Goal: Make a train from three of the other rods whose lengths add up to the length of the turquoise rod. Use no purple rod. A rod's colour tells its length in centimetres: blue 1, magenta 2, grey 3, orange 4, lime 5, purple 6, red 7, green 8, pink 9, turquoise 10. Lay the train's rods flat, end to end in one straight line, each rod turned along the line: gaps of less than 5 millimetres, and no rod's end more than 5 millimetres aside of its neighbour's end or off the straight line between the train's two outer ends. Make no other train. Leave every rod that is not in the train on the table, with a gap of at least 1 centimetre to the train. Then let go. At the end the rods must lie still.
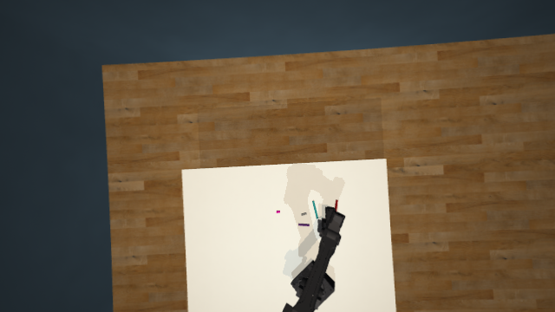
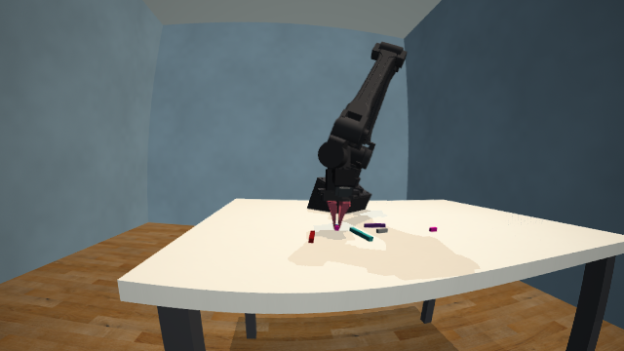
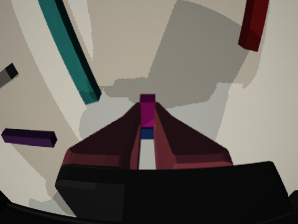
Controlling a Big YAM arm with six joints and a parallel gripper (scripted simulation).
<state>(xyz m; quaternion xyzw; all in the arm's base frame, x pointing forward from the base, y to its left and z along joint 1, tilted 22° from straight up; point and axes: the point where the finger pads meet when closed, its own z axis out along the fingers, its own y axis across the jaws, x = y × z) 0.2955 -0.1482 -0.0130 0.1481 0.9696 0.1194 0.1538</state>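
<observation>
Right now my hand is 2 cm past the blue rod and 1 cm above it. From my hand the other things lie so: red rod: 6 cm ahead, 8 cm to the right, 1 cm below; then turquoise rod: 7 cm ahead, 3 cm to the left, 1 cm below; then purple rod: 11 cm to the left, 1 cm below.
</observation>
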